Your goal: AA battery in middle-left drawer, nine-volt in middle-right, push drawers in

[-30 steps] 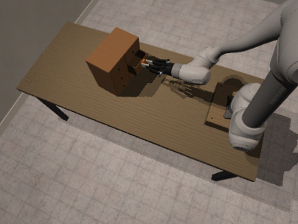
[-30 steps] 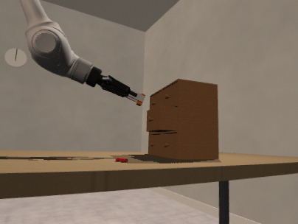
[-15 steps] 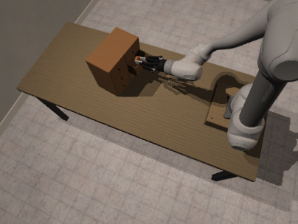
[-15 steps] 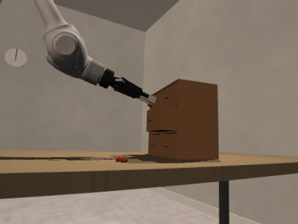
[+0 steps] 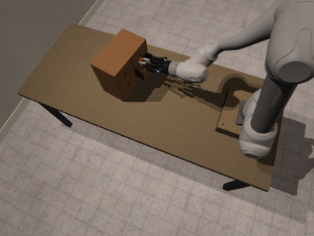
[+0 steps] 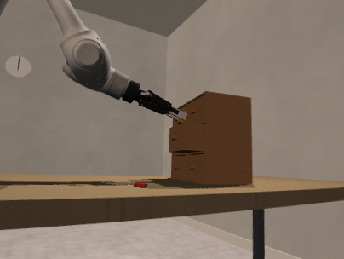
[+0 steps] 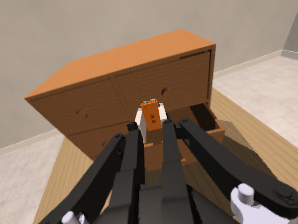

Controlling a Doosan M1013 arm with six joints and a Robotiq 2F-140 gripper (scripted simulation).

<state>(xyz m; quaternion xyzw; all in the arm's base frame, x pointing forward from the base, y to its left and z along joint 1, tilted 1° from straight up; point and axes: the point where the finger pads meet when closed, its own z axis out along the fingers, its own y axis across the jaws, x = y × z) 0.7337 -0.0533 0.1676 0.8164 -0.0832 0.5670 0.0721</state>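
My gripper is now 3 cm short of the orange nine-volt battery and 1 cm to the left of it. From my hand the other things lie so: AA battery: 14 cm ahead, 13 cm below, 7 cm to the left.
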